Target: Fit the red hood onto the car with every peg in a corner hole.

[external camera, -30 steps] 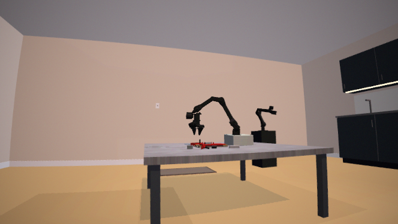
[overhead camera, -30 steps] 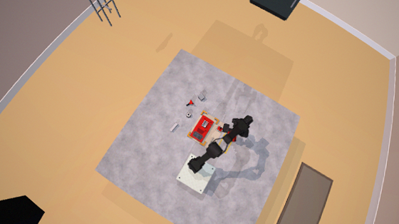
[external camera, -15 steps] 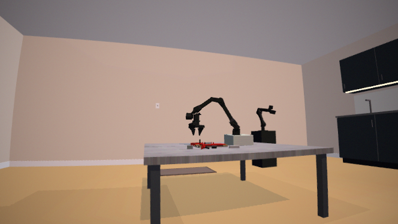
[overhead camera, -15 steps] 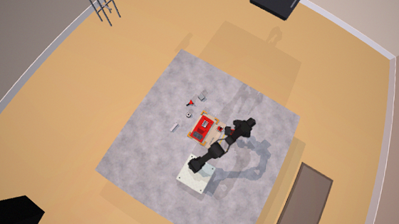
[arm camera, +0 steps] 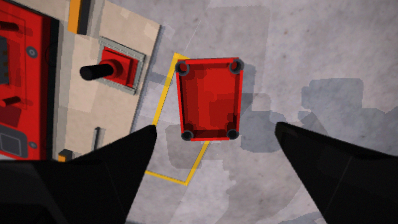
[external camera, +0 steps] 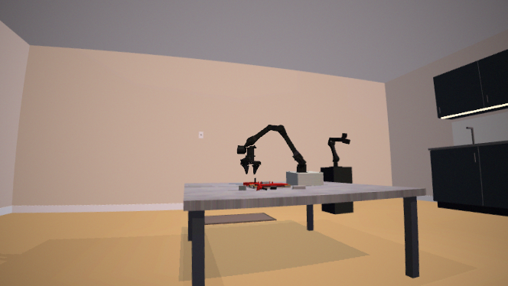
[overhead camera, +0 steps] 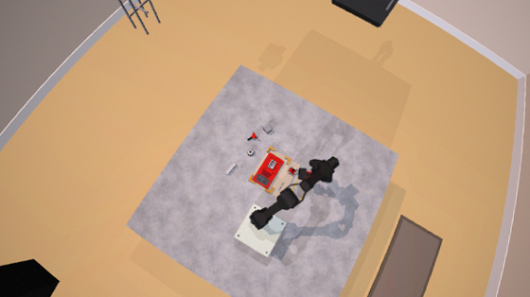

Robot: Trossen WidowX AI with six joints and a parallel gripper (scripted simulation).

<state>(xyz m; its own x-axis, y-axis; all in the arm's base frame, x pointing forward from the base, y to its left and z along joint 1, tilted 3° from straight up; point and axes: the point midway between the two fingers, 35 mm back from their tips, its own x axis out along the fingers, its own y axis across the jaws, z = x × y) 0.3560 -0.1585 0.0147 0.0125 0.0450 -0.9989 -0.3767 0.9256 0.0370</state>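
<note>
My gripper tip is 80 mm above the red hood. Also, from my gripper tip: beige jig plate 210 mm to the left, 70 mm below, 50 mm behind.
</note>
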